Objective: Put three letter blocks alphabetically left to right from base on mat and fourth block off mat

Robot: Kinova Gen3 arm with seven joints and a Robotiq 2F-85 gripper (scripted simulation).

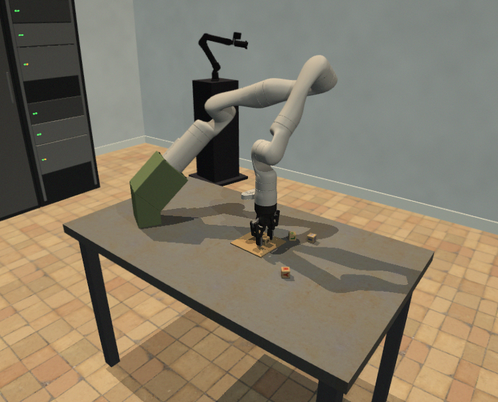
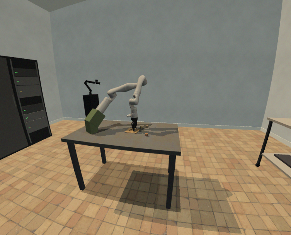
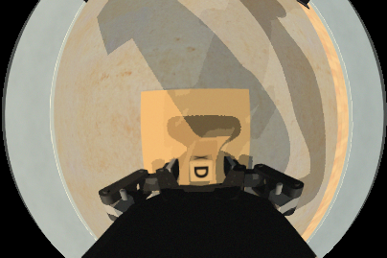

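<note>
The tan mat is 2 cm below my hand, 2 cm behind it and 1 cm to the right of it.
</note>
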